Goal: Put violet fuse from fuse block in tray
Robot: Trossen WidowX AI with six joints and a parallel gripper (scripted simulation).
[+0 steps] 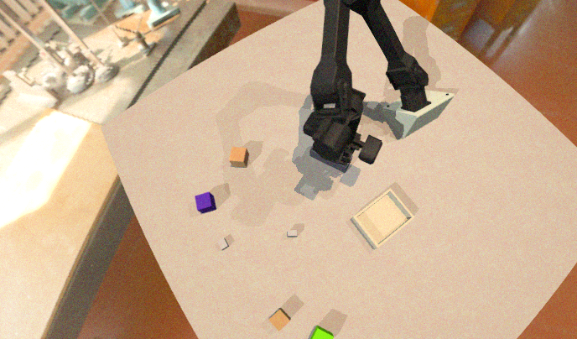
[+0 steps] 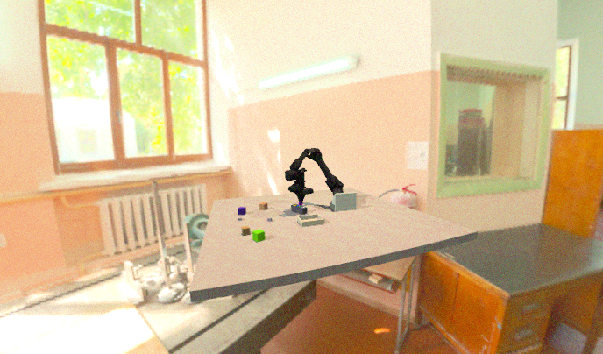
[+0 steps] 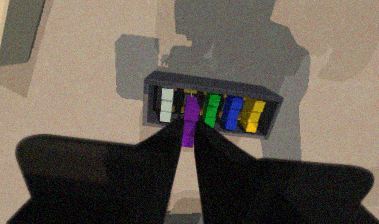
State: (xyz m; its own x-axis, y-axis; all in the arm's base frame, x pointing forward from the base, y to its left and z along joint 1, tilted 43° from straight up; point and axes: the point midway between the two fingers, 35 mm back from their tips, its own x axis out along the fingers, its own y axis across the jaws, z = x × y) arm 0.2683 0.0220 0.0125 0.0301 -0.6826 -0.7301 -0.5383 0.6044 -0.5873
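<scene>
The beige tray is 2 cm behind my gripper tip, 21 cm to the left of it and 7 cm below it. From my gripper tip the other things lie so: violet fuse: 1 cm below.
</scene>
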